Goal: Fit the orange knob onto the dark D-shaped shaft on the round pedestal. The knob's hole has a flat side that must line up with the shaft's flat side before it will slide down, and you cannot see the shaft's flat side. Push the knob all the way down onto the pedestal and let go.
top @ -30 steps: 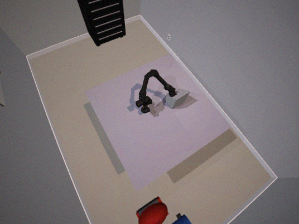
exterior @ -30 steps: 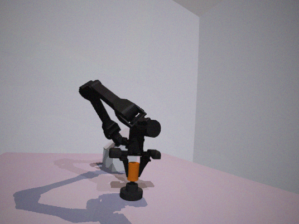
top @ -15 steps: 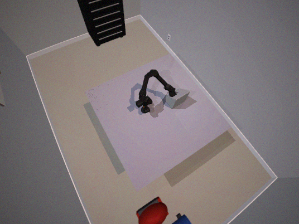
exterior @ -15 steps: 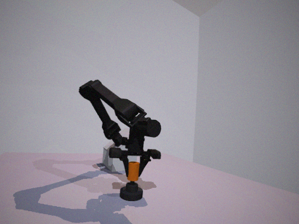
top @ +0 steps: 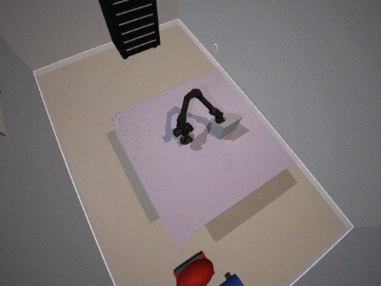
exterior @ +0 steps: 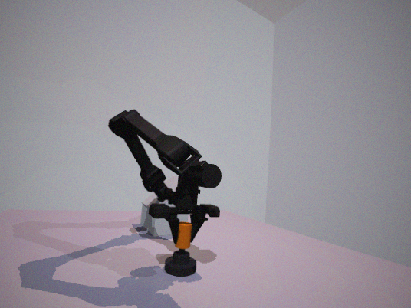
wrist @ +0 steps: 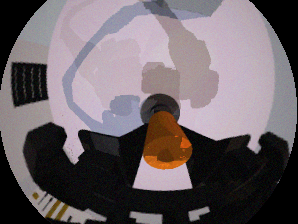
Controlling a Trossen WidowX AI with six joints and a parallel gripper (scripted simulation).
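Right now the orange knob is 2 cm above my gripper tip. From my gripper tip the other things lie so: dark round pedestal 4 cm below.
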